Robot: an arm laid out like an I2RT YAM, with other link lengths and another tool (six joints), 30 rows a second.
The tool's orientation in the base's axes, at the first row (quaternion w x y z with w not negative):
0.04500, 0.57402, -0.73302, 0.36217
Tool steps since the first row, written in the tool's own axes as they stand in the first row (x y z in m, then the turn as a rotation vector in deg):
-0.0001, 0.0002, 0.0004, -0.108, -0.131, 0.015
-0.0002, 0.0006, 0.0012, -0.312, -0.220, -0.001
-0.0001, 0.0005, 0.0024, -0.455, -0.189, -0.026
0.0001, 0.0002, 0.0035, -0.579, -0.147, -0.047
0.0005, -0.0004, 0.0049, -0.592, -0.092, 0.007
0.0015, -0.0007, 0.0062, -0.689, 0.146, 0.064
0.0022, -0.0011, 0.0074, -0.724, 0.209, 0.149
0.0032, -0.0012, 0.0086, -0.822, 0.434, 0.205
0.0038, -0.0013, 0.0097, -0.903, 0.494, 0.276
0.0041, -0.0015, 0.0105, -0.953, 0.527, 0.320
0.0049, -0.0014, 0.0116, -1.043, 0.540, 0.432
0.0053, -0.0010, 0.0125, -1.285, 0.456, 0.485
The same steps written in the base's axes. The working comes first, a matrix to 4 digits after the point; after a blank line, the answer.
The tool's axes in the first row as the columns of a matrix, in the base's axes (used below as rounded here):
-0.3370, -0.8741, 0.3498
-0.8089, 0.0787, -0.5826
0.4818, -0.4793, -0.7336

0.0000, -0.0001, -0.0004, 0.156, 0.068, 0.000
0.0000, -0.0005, -0.0013, 0.297, 0.236, -0.044
0.0004, -0.0013, -0.0020, 0.309, 0.368, -0.110
0.0010, -0.0021, -0.0026, 0.307, 0.484, -0.174
0.0019, -0.0033, -0.0032, 0.282, 0.468, -0.246
0.0023, -0.0049, -0.0035, 0.127, 0.532, -0.449
0.0028, -0.0062, -0.0038, 0.113, 0.515, -0.558
0.0030, -0.0077, -0.0042, -0.031, 0.580, -0.754
0.0032, -0.0088, -0.0047, -0.031, 0.609, -0.874
0.0036, -0.0096, -0.0050, -0.028, 0.626, -0.946
0.0036, -0.0108, -0.0055, 0.031, 0.634, -1.078
0.0035, -0.0116, -0.0061, 0.204, 0.793, -1.193

